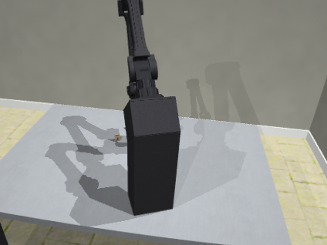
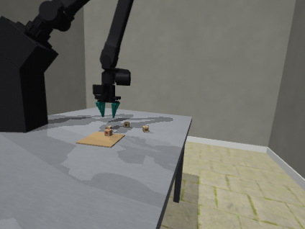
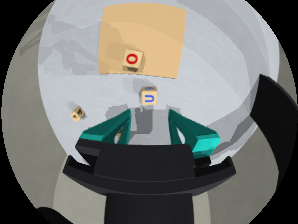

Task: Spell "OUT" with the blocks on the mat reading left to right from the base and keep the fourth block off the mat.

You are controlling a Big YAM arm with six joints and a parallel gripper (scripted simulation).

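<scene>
Now: hand 9 cm to the left of the tan mat, 8 cm above it and 6 cm short of it.
</scene>
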